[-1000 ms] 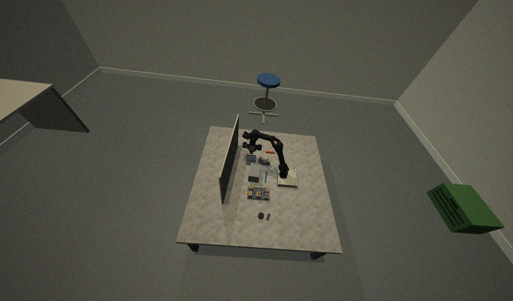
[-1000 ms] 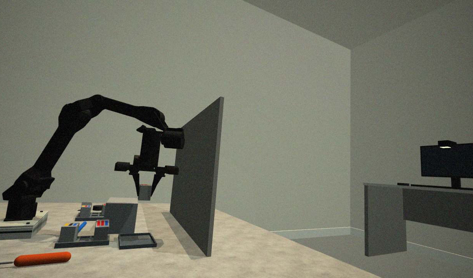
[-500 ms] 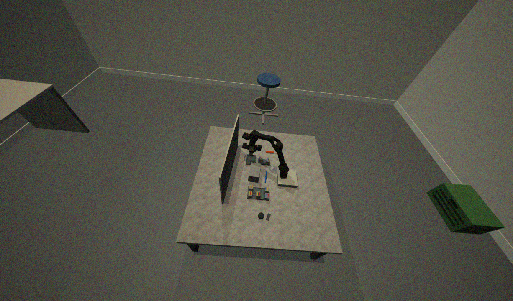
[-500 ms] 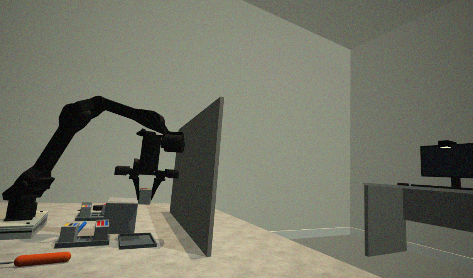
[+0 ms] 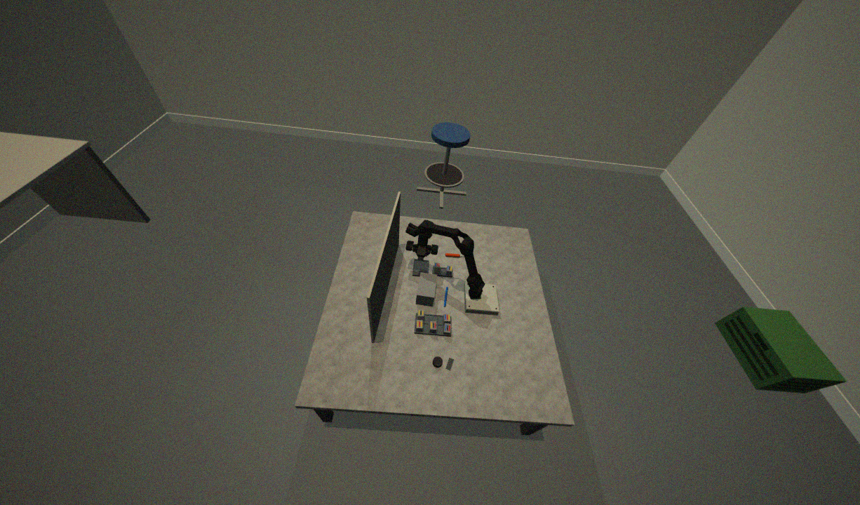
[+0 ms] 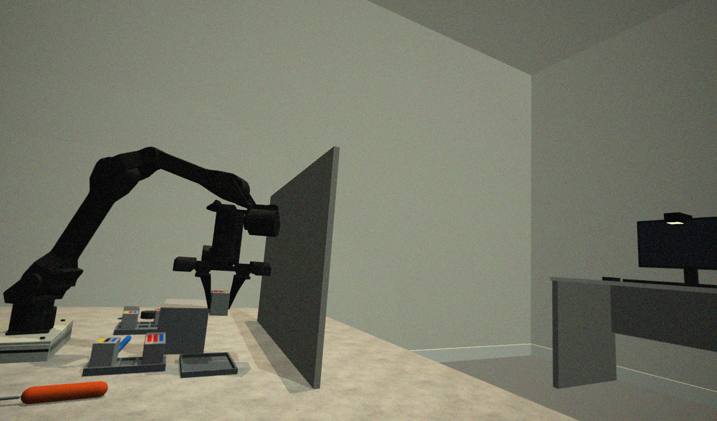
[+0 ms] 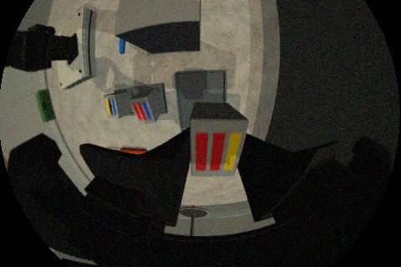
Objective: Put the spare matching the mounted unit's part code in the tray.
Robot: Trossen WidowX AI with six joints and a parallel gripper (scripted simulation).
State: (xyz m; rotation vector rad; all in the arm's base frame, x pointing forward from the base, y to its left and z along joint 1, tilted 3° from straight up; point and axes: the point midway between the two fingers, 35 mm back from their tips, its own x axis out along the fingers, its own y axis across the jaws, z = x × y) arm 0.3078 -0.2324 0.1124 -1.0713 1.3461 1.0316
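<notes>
My gripper tip is now 110 mm above the shallow grey tray, 10 mm to the right of it and 10 mm past it. From my gripper tip the other things lie so: mounted unit: 210 mm to the left, 60 mm below, 20 mm behind; then grey spare block: 20 mm above; then dark wall panel: 210 mm ahead, 140 mm to the left, 110 mm above.
</notes>
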